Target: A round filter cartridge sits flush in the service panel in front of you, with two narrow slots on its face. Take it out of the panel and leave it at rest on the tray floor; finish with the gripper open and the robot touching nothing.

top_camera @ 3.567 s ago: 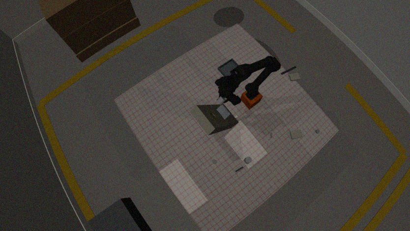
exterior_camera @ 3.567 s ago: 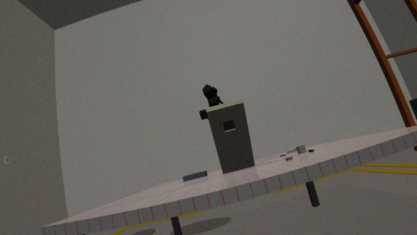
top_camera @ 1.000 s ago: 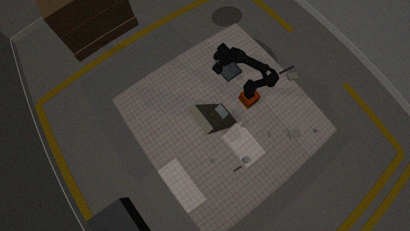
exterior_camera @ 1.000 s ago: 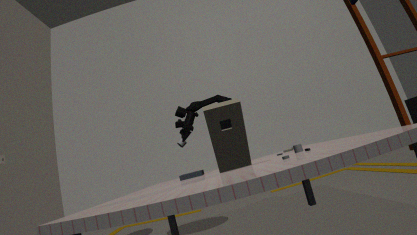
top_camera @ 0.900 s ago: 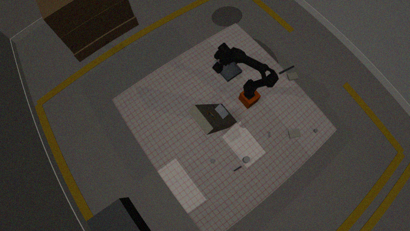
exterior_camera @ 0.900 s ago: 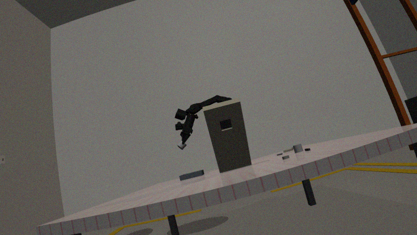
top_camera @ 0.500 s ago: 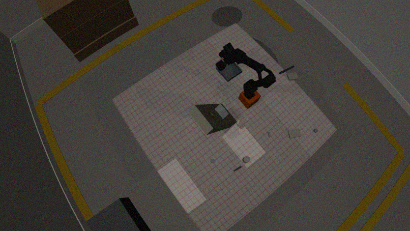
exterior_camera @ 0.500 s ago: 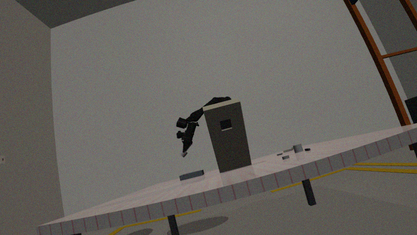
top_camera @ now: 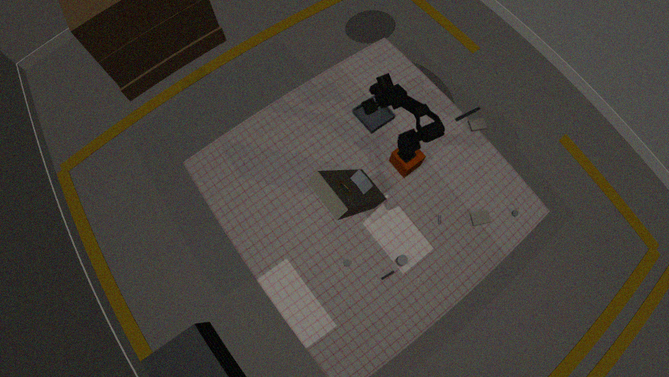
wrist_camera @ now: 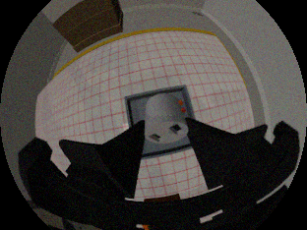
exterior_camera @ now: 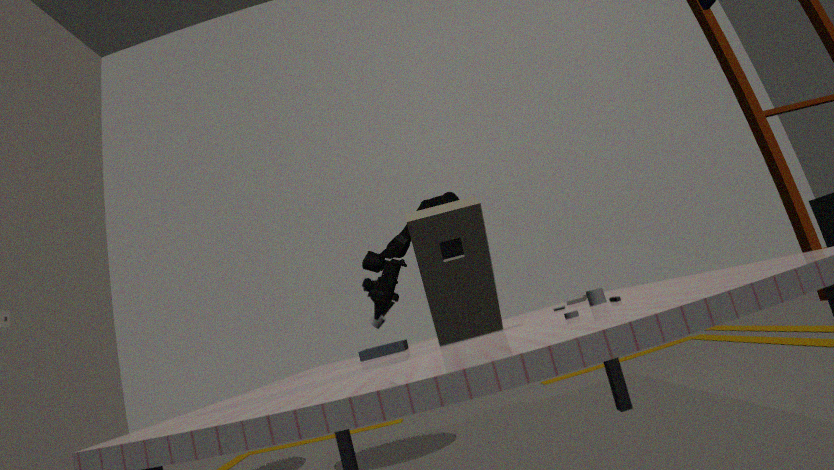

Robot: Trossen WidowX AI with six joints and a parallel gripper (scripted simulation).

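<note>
My gripper tip is 11 cm above the tray. Also, from my gripper tip: dark bar: 64 cm to the left, 43 cm ahead, 12 cm below; service panel: 37 cm ahead, 28 cm to the left, 5 cm above; round filter cartridge: right at my gripper tip.
</note>
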